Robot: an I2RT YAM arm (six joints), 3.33 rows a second.
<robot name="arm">
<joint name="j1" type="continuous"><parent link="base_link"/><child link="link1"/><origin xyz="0 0 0.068" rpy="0 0 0"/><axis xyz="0 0 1"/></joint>
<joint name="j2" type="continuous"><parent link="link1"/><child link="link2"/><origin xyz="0.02 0.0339 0.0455" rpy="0 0 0"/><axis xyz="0 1 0"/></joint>
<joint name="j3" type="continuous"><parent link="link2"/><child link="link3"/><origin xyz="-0.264 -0.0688 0" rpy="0 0 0"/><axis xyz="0 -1 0"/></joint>
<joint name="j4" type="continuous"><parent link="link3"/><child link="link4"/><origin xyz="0.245 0.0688 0.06" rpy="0 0 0"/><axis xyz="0 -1 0"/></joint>
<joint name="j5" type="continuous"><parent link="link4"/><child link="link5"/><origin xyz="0.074 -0.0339 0.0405" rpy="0 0 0"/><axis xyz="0 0 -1"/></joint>
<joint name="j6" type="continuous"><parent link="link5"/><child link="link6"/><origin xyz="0.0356 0 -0.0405" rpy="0 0 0"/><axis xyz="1 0 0"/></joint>
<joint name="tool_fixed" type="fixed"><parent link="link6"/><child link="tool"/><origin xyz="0 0 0" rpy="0 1.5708 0"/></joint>
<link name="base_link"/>
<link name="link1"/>
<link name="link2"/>
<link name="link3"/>
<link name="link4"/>
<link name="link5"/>
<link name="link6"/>
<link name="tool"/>
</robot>
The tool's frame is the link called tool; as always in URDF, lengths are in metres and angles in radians. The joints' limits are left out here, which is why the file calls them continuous.
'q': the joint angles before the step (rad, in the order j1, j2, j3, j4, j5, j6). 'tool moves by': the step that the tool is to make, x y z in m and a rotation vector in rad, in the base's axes. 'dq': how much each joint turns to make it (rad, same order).
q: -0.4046, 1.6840, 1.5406, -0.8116, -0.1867, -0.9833
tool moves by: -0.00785, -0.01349, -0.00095, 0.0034, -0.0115, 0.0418
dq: -0.0484, -0.0046, -0.0088, -0.0019, -0.0583, -0.0709
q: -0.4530, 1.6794, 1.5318, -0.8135, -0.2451, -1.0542
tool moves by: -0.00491, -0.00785, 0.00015, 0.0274, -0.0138, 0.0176
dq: -0.0305, -0.0011, -0.0007, -0.0065, -0.0526, -0.0229
